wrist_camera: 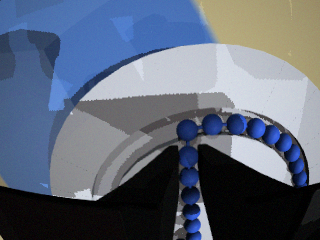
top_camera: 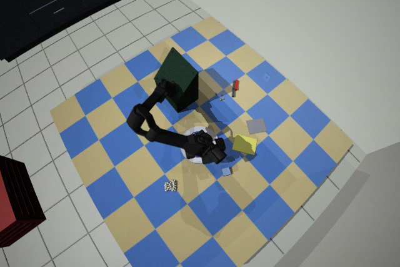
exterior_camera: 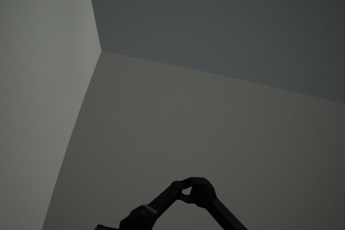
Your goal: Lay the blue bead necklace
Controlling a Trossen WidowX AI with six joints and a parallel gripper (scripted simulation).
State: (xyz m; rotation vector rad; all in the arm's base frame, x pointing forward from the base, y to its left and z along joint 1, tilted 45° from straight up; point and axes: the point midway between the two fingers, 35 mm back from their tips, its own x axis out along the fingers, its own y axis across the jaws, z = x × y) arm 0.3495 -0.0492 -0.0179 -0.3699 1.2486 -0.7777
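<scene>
My gripper tip is 50 mm past the round white bead board and 10 mm above it. Round my gripper tip: small blue cube: 140 mm ahead, 40 mm to the left, 10 mm below; grey square: 330 mm to the left, 30 mm ahead, 10 mm below; yellow pad: 210 mm to the left, 70 mm ahead, 10 mm below.
</scene>
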